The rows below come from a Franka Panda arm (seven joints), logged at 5 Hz.
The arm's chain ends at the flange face. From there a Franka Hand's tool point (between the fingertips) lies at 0.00 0.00 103.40 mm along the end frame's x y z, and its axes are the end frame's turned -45 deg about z.
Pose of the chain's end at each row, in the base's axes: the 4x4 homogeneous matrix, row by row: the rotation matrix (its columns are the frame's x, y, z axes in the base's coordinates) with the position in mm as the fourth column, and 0 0 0 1 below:
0.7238, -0.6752, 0.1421, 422.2; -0.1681, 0.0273, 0.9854, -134.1; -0.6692, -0.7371, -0.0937, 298.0; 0, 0, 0, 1
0.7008, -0.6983, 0.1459, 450.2; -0.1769, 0.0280, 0.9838, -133.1; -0.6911, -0.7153, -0.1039, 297.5; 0, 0, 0, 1
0.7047, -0.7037, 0.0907, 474.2; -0.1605, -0.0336, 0.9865, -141.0; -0.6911, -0.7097, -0.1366, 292.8; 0, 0, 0, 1
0.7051, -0.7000, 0.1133, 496.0; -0.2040, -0.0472, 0.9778, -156.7; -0.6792, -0.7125, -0.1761, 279.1; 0, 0, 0, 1
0.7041, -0.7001, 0.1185, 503.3; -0.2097, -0.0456, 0.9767, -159.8; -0.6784, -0.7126, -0.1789, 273.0; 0, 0, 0, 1
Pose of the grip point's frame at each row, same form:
0.9892, 0.0344, 0.1421, 436.9; -0.1382, -0.0996, 0.9854, -32.2; 0.0480, -0.9944, -0.0937, 288.3; 0, 0, 0, 1
0.9893, 0.0018, 0.1459, 465.3; -0.1449, -0.1053, 0.9838, -31.4; 0.0171, -0.9945, -0.1039, 286.8; 0, 0, 0, 1
0.9959, 0.0007, 0.0907, 483.6; -0.0897, -0.1372, 0.9865, -39.0; 0.0132, -0.9905, -0.1366, 278.7; 0, 0, 0, 1
0.9936, 0.0036, 0.1133, 507.7; -0.1109, -0.1776, 0.9778, -55.6; 0.0235, -0.9841, -0.1761, 260.9; 0, 0, 0, 1
0.9929, 0.0028, 0.1185, 515.6; -0.1160, -0.1805, 0.9767, -58.8; 0.0242, -0.9836, -0.1789, 254.5; 0, 0, 0, 1

